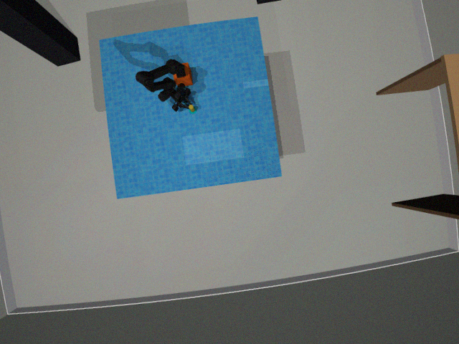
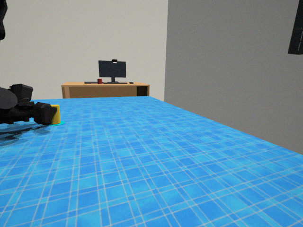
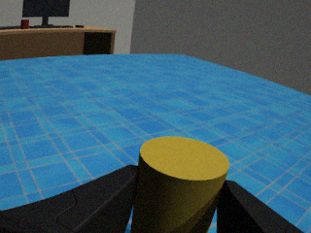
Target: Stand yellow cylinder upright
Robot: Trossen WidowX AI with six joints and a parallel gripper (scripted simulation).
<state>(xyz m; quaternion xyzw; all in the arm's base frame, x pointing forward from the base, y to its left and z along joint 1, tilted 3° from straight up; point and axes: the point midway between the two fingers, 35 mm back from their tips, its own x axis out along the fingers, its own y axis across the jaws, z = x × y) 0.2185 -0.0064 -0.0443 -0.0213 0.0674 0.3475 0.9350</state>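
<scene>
Right now the yellow cylinder is 2 cm below my gripper tip. Also, from my gripper tip: cyan circle: 6 cm below.
</scene>
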